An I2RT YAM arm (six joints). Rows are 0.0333 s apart.
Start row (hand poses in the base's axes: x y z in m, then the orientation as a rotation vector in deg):
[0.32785 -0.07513 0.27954 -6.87 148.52 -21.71]
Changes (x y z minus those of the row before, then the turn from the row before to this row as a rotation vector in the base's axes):
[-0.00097 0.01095 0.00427 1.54 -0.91 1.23]
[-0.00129 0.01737 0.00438 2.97 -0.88 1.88]
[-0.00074 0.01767 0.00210 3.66 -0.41 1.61]
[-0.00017 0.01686 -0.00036 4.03 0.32 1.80]
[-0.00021 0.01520 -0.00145 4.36 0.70 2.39]
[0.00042 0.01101 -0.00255 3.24 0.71 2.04]
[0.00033 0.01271 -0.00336 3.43 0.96 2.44]
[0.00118 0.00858 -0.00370 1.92 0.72 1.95]
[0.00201 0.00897 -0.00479 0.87 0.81 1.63]
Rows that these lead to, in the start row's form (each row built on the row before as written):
[0.32688 -0.06418 0.28381 -7.72 147.66 -19.24]
[0.32559 -0.04681 0.28819 -8.88 146.85 -14.71]
[0.32485 -0.02914 0.29029 -9.49 146.48 -9.41]
[0.32468 -0.01228 0.28993 -10.28 146.65 -3.54]
[0.32447 0.00292 0.28848 -11.71 146.92 3.02]
[0.32489 0.01393 0.28593 -13.11 147.13 8.03]
[0.32522 0.02664 0.28257 -14.94 147.37 13.49]
[0.32640 0.03522 0.27887 -16.71 147.55 16.81]
[0.32841 0.04419 0.27408 -18.45 148.02 18.70]

